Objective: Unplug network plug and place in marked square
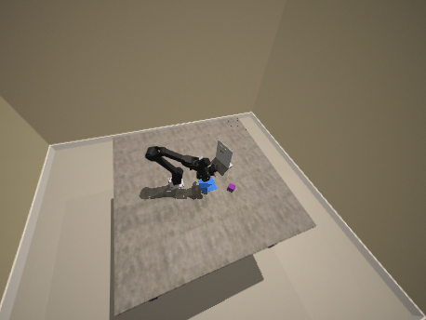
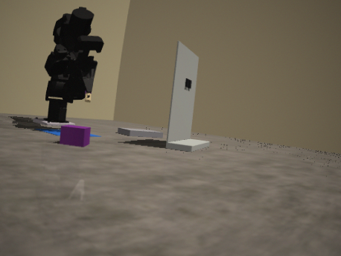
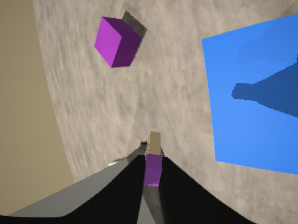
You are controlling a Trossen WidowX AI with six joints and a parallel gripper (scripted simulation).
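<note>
Right now the blue marked square is 50 mm behind my gripper tip, 20 mm to the right of it and 90 mm below it. Also, from my gripper tip: white upright panel (150 mm ahead, 160 mm to the left); then network plug (right at my gripper tip); then flat grey slab (40 mm behind, 220 mm to the left, 90 mm below).
</note>
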